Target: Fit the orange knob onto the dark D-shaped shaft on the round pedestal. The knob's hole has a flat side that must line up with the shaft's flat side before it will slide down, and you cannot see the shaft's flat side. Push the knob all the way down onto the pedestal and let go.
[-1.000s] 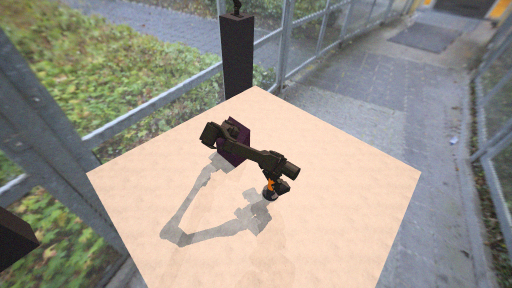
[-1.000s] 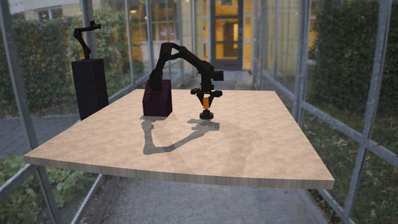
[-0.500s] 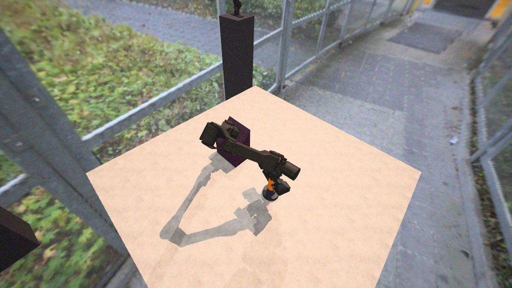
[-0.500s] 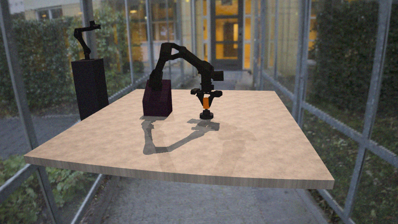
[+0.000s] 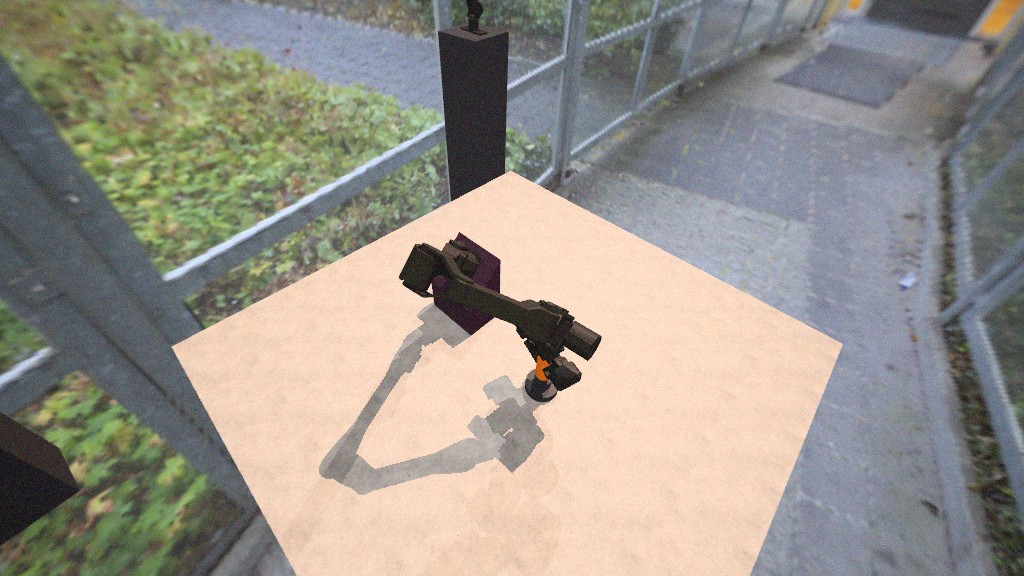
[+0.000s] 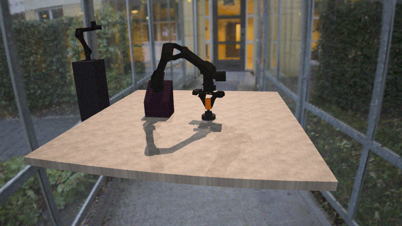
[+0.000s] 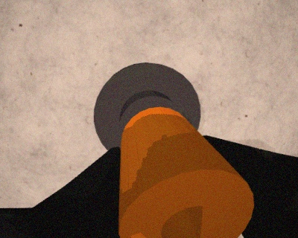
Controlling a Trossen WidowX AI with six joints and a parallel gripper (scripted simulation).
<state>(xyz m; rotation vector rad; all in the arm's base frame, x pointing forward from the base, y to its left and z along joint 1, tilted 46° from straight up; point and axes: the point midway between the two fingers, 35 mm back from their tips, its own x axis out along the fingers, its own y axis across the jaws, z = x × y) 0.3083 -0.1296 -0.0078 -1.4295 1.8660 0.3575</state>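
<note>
My gripper tip is 2 cm below the orange knob. From my gripper tip the other things lie so: pedestal (4 cm below).
</note>
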